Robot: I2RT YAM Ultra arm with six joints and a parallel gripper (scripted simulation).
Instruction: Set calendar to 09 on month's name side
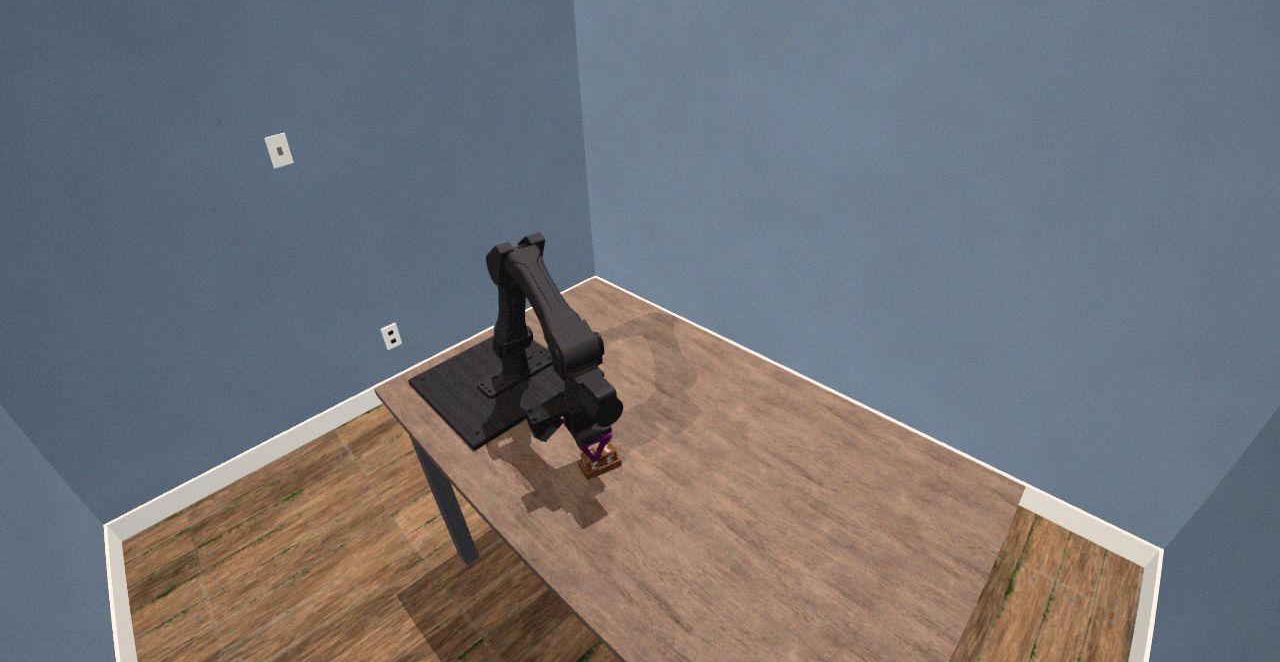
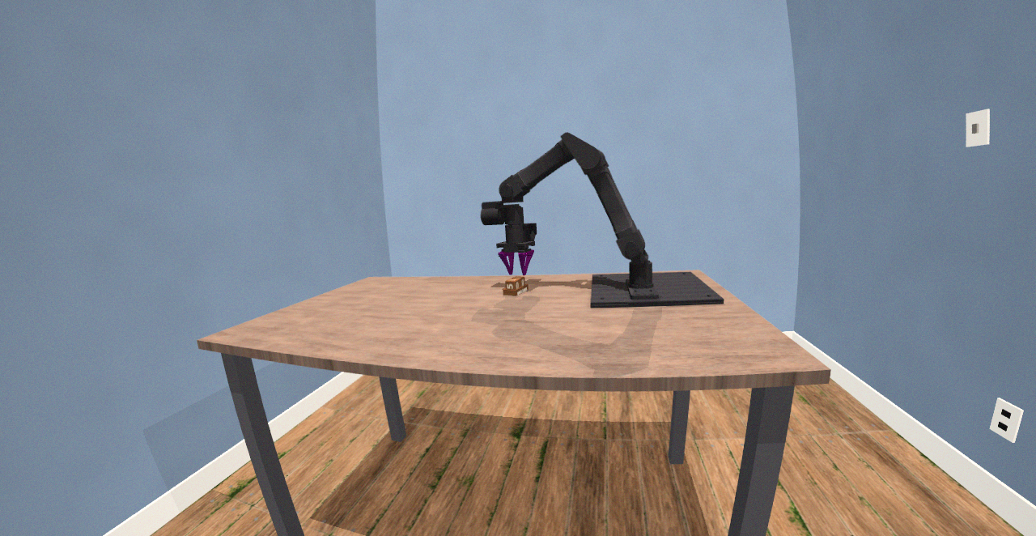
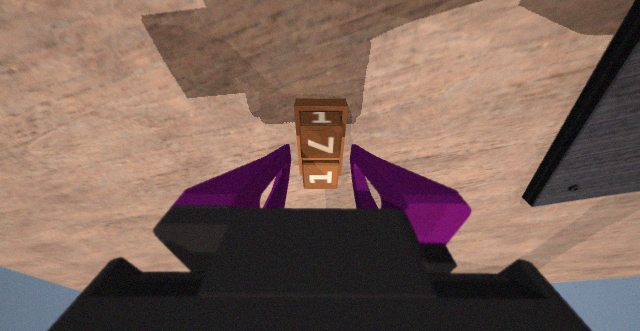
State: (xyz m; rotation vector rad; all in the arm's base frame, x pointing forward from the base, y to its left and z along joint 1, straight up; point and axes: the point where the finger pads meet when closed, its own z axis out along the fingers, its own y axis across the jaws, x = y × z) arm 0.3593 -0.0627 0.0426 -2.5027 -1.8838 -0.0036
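Right now my hand is 50 mm above the wooden tray and 20 mm to the right of it.
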